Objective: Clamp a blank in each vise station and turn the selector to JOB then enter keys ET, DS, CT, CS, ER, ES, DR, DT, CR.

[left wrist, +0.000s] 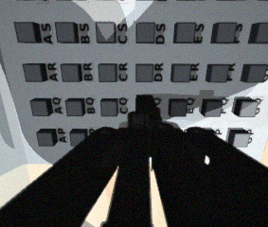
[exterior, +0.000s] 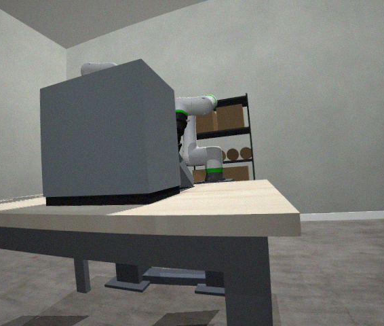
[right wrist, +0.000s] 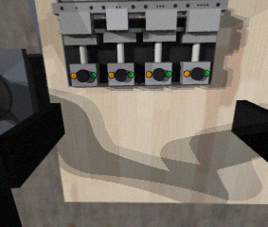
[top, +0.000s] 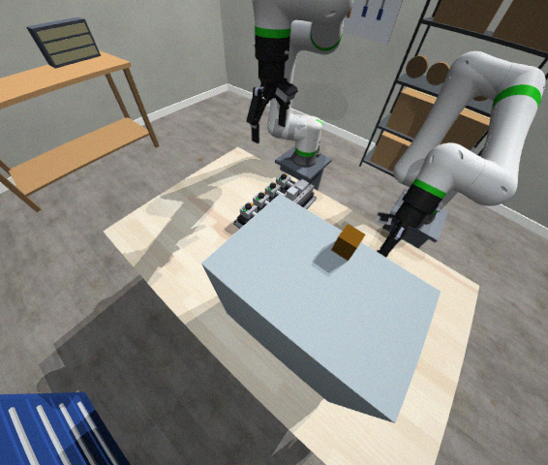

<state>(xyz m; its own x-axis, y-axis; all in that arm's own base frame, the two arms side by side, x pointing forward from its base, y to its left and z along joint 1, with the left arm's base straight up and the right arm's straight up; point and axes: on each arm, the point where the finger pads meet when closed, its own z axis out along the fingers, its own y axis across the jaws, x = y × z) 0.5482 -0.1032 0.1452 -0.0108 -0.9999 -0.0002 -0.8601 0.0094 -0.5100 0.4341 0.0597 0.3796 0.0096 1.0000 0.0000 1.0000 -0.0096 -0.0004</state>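
The key lies 100 mm to the right of my left hand, 50 mm below it and 20 mm behind it. From my left hand the other things lie so: selector (230 mm to the right, 20 mm below); then key panel (120 mm to the right, 70 mm below, 30 mm ahead).
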